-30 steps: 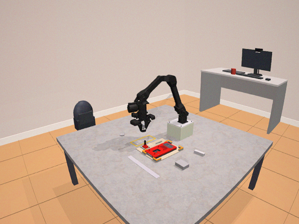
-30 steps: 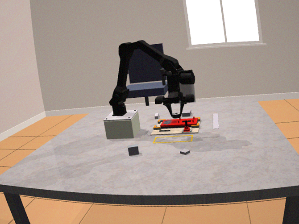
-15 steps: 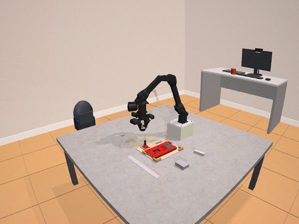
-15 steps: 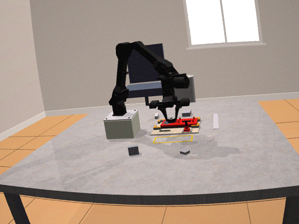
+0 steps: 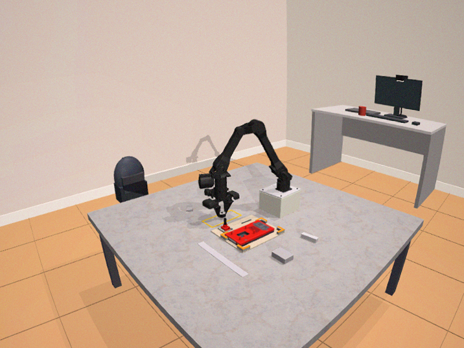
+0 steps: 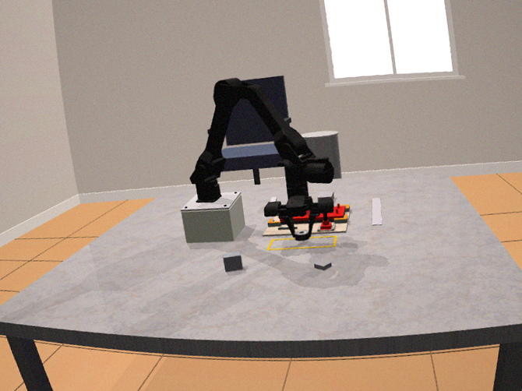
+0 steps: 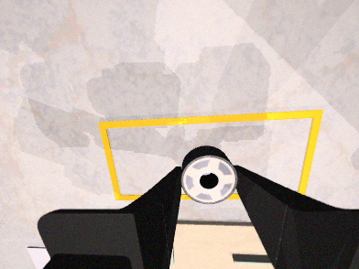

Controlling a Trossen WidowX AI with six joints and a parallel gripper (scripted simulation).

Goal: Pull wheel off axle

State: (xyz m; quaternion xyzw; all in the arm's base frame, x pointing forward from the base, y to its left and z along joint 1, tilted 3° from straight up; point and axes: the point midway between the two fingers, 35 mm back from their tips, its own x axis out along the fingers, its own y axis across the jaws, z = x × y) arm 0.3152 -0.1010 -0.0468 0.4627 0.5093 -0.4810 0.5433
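Now: gripper tip right at the wheel. The rest, counted from my gripper tip: axle (100 mm to the left, 50 mm ahead, 20 mm above); white strip (290 mm to the left, 190 mm ahead, 20 mm below).
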